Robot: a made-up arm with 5 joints.
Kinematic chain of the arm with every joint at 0, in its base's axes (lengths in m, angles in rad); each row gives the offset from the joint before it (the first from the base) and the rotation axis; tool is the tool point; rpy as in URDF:
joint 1: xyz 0 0 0.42 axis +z
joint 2: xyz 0 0 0 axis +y
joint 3: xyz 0.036 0 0.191 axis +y
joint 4: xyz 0.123 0 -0.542 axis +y
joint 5: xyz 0.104 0 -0.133 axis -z
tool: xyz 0 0 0 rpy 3.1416 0 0
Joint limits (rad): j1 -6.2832..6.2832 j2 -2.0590..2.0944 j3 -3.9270..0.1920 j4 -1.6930..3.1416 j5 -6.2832..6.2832
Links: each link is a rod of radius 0.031 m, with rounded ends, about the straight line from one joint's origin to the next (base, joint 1, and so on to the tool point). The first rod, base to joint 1, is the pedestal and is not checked.
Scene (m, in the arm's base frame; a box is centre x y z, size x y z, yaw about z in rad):
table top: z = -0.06
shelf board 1: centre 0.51 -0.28 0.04 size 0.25 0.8 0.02 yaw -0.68
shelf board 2: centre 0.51 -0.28 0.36 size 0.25 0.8 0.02 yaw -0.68
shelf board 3: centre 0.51 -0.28 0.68 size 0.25 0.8 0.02 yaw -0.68
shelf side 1: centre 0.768 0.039 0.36 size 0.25 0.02 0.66 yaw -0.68
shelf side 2: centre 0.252 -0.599 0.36 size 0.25 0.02 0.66 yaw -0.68
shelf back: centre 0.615 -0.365 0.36 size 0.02 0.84 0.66 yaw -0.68
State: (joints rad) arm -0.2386 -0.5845 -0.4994 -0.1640 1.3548
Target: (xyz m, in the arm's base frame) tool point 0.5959 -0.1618 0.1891
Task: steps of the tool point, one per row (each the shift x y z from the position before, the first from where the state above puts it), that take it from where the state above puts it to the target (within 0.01 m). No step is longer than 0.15 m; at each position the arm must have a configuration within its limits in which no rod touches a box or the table.
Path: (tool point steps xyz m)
1: -0.0344 0.0495 0.0146
2: -0.0468 0.0449 0.0062
3: -0.0566 0.0381 -0.0044
4: -0.0630 0.0298 -0.0164
5: 0.0296 -0.0075 -0.1000
6: 0.0026 -0.0087 -0.1098
7: -0.0276 -0.0082 -0.1118
8: 0.0617 -0.0299 -0.0017
9: 0.0527 -0.0365 -0.0010
10: 0.0427 -0.0416 0.0003
11: 0.0322 -0.0451 0.0024

